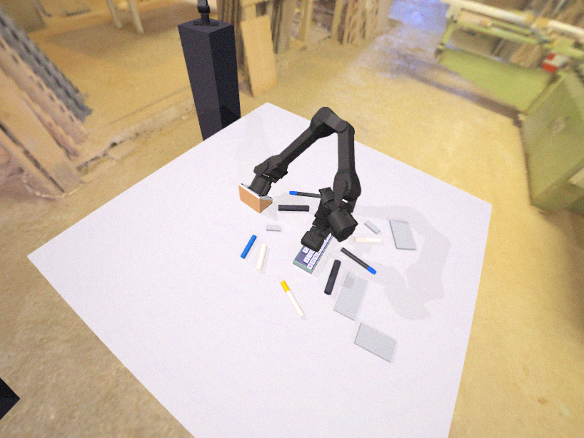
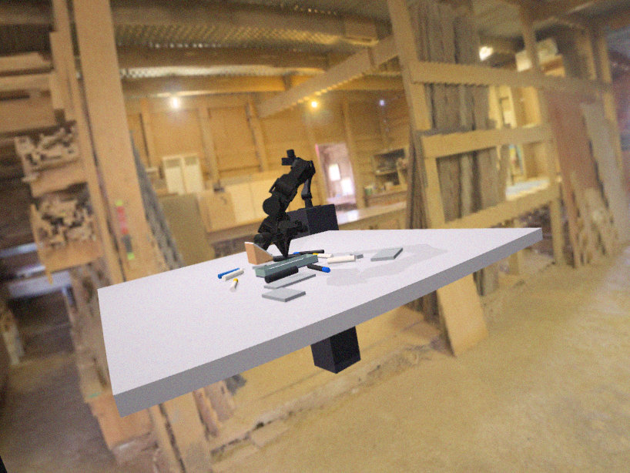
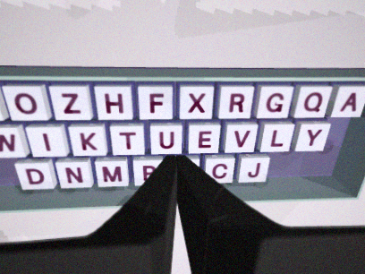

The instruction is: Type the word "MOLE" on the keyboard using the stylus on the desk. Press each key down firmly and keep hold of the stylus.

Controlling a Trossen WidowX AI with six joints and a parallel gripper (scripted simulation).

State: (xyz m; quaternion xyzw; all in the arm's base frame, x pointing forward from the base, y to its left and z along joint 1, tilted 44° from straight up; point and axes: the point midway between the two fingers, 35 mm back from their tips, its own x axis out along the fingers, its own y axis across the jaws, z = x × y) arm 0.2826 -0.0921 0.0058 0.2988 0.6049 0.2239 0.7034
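The E key is 30 mm below my gripper tip and 20 mm to the right of it. Also, from my gripper tip: L key (60 mm to the right, 30 mm below); blue stylus (200 mm behind, 100 mm to the right, 30 mm below).
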